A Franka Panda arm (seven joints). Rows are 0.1 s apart.
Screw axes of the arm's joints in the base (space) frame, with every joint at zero. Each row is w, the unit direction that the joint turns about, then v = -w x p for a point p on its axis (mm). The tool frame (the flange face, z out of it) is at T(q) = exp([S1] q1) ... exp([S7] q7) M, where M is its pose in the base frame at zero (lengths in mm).
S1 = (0, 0, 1, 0, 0, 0)
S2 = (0, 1, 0, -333, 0, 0)
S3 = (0, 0, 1, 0, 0, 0)
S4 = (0, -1, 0, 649, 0, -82.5)
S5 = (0, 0, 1, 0, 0, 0)
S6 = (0, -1, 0, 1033, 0, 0)
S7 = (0, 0, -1, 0, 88, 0)
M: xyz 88 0 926 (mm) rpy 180 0 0 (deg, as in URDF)
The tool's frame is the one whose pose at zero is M.
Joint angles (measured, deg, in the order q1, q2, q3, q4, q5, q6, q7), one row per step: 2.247 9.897 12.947 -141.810 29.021 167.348 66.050; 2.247 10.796 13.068 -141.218 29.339 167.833 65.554; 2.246 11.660 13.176 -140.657 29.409 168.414 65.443; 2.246 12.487 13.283 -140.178 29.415 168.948 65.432; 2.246 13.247 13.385 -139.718 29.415 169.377 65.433; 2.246 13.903 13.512 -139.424 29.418 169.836 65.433; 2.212 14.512 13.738 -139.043 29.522 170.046 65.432; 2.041 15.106 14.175 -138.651 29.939 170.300 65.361; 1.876 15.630 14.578 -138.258 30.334 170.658 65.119; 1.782 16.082 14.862 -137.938 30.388 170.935 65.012; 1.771 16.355 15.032 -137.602 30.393 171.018 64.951; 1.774 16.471 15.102 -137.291 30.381 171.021 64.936; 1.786 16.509 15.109 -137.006 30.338 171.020 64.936; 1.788 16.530 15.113 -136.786 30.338 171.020 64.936; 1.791 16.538 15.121 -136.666 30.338 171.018 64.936
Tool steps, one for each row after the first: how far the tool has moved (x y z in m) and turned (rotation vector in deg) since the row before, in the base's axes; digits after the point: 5 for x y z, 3 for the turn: 0.00289 0.00116 -0.00317 0.066 -0.187 0.154; 0.00291 0.00117 -0.00287 0.024 -0.238 -0.034; 0.00234 0.00115 -0.00318 0.012 -0.139 -0.058; 0.00216 0.00117 -0.00295 0.031 -0.087 -0.042; 0.00120 0.00113 -0.00304 -0.006 -0.059 -0.020; 0.00135 0.00193 -0.00256 0.136 0.064 0.014; 0.00127 0.00225 -0.00231 0.301 0.039 -0.148; 0.00158 0.00195 -0.00151 0.225 -0.170 -0.028; 0.00127 0.00186 -0.00142 0.089 -0.127 0.130; 0.00151 0.00183 -0.00013 0.101 -0.138 0.157; 0.00169 0.00111 0.00093 0.093 -0.190 0.071; 0.00177 0.00063 0.00144 0.063 -0.242 0.036; 0.00139 0.00037 0.00118 0.062 -0.190 -0.010; 0.00074 0.00027 0.00068 0.036 -0.105 0.002
